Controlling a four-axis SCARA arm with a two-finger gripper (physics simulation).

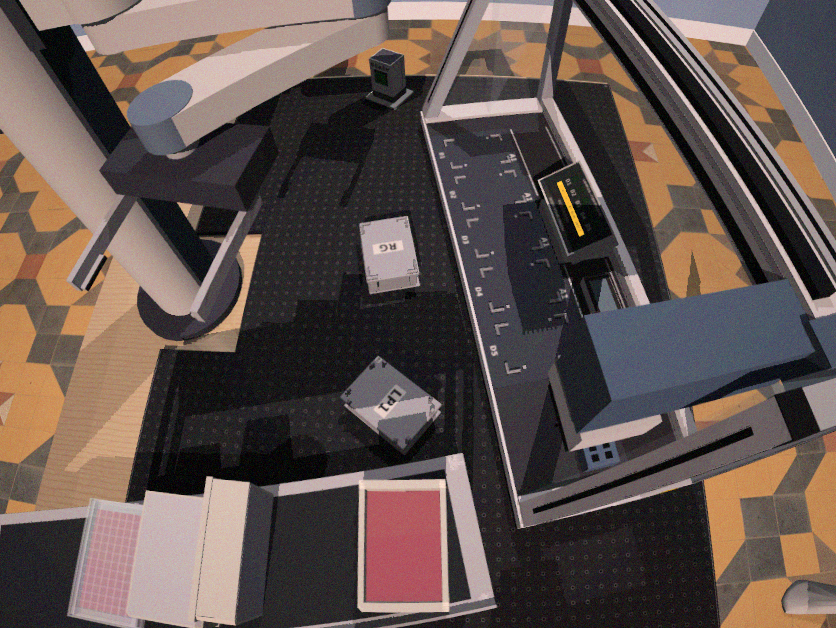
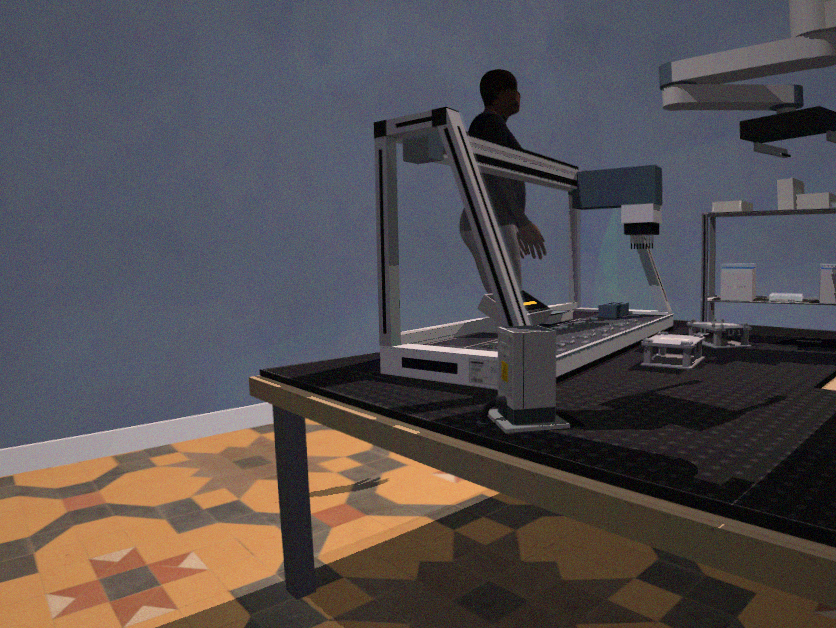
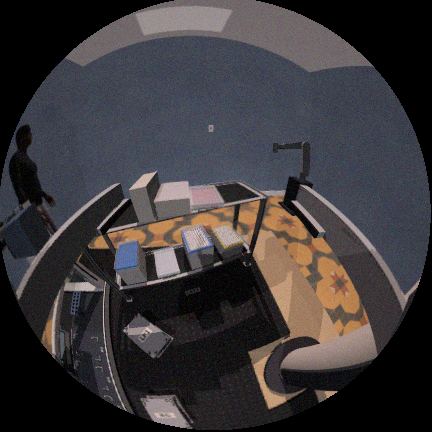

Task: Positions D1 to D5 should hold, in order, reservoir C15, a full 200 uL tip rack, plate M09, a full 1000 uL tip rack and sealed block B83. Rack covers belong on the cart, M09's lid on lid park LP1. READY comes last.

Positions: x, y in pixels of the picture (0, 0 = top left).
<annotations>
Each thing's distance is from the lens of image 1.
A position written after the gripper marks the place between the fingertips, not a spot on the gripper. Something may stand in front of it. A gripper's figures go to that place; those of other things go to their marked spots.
gripper (image 1: 130, 300): 0.54 m
one-well reservoir (image 1: 402, 536): 0.50 m
</annotations>
